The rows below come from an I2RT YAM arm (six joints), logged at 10 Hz.
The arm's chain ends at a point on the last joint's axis. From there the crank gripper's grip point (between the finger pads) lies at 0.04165 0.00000 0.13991 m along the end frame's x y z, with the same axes.
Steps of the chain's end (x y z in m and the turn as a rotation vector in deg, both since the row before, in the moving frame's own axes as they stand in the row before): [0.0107, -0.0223, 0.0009, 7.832, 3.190, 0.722]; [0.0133, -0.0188, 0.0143, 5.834, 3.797, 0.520]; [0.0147, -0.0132, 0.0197, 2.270, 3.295, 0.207]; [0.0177, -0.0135, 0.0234, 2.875, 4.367, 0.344]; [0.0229, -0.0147, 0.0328, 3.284, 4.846, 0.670]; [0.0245, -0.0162, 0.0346, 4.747, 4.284, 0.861]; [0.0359, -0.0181, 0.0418, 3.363, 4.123, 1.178]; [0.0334, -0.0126, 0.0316, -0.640, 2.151, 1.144]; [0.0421, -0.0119, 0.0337, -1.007, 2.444, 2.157]
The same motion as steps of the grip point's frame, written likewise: [0.0185, -0.0406, -0.0029, 7.832, 3.190, 0.722]; [0.0225, -0.0325, 0.0105, 5.834, 3.797, 0.520]; [0.0227, -0.0185, 0.0170, 2.270, 3.295, 0.207]; [0.0282, -0.0201, 0.0197, 2.875, 4.367, 0.344]; [0.0346, -0.0220, 0.0286, 3.284, 4.846, 0.670]; [0.0349, -0.0269, 0.0306, 4.747, 4.284, 0.861]; [0.0459, -0.0253, 0.0382, 3.363, 4.123, 1.178]; [0.0386, -0.0102, 0.0299, -0.640, 2.151, 1.144]; [0.0480, -0.0078, 0.0318, -1.007, 2.444, 2.157]
